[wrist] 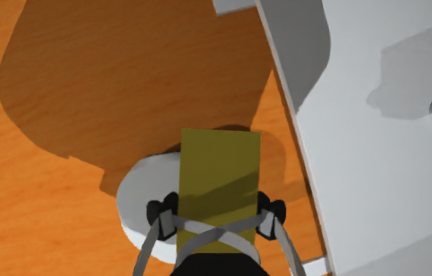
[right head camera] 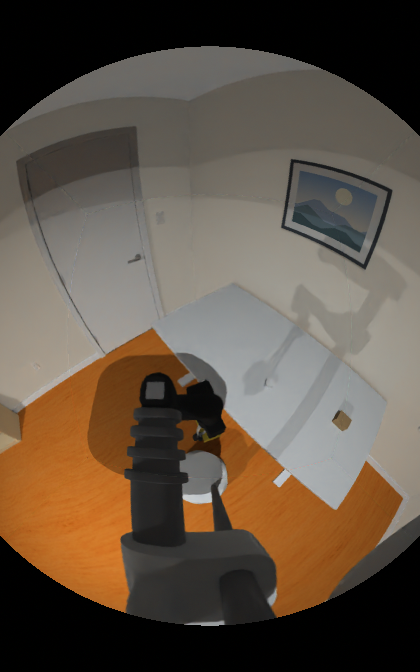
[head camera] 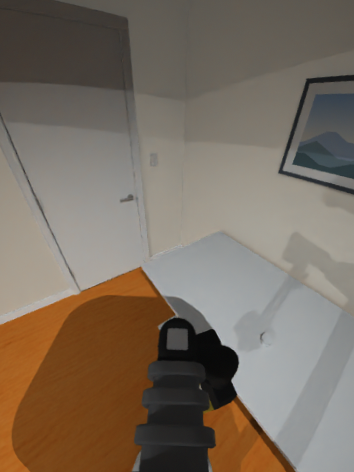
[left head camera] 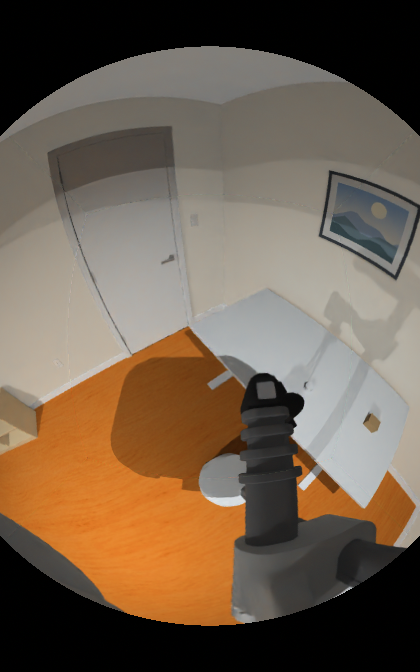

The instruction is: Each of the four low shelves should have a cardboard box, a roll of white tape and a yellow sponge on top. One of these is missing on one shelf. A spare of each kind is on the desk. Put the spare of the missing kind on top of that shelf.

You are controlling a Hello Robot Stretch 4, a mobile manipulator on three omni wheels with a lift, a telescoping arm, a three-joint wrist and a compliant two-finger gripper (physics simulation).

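Frame: origin at the robot's base, x left, y back, z up, level; centimetres.
Seen in the pictures: gripper, fingertip midpoint: (wrist: 216, 207); robot's base, origin of the base link: (left head camera: 227, 478).
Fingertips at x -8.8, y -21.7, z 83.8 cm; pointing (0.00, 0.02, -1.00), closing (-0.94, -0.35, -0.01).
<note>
Offsets run from my fingertips to a thing's top centre. Level surfaces: height alone.
My gripper (wrist: 216, 207) is shut on the yellow sponge @(dx +0.7, dy -2.2, dz +5.0 cm) (wrist: 219, 165) (right head camera: 212, 438), which sits upright between both fingertips in the wrist view. They hang over the floor beside the desk's front edge. In the head camera view the wrist mostly hides them. The white desk @(dz -14.7 cm) (head camera: 200, 270) (left head camera: 260, 325) (right head camera: 220, 320) (wrist: 370, 175) bears a roll of white tape @(dx -32.4, dy -24.3, dz -12.3 cm) (head camera: 268, 338) (left head camera: 308, 385) (right head camera: 268, 382) near its middle and a small cardboard box @(dx -68.2, dy +4.7, dz -9.7 cm) (left head camera: 371, 423) (right head camera: 342, 420) towards its far right end. Part of a pale wooden low shelf (left head camera: 22, 412) (right head camera: 10, 425) shows at the left edge; its top is mostly out of view.
A round white and grey object (left head camera: 220, 477) (right head camera: 202, 470) (wrist: 145, 200) stands on the orange wooden floor @(dz -86.6 cm) (left head camera: 165, 530) beside the desk, below the held sponge. A closed door (head camera: 75, 175) is at the back left. A framed picture (left head camera: 370, 220) hangs above the desk.
</note>
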